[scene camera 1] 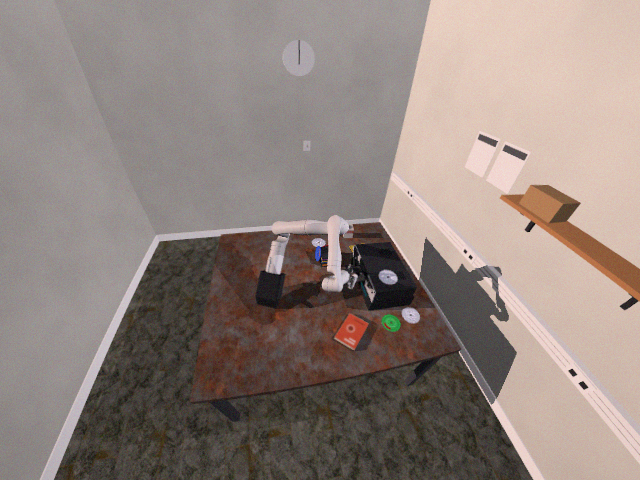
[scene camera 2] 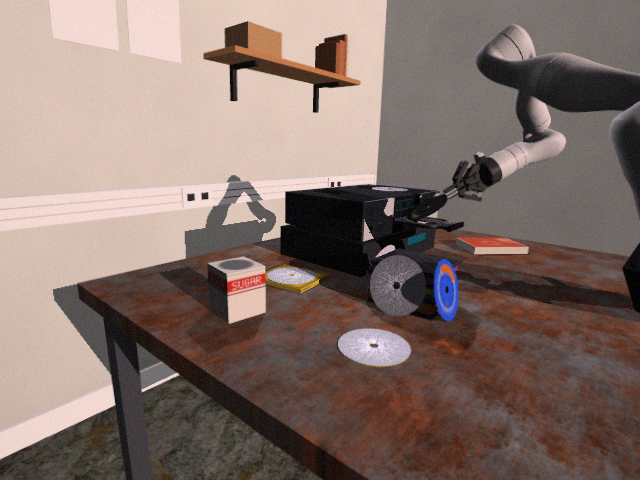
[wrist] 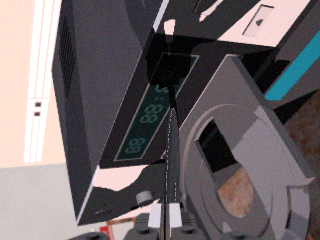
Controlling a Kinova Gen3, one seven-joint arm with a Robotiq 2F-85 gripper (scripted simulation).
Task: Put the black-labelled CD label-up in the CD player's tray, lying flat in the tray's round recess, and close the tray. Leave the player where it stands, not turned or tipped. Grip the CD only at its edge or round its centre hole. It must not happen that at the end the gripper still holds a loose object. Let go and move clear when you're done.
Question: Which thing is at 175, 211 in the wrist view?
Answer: My gripper.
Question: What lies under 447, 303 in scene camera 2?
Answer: A blue disc.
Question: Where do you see a black cd player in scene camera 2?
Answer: At 358, 211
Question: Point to a sugar box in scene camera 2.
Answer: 236, 286
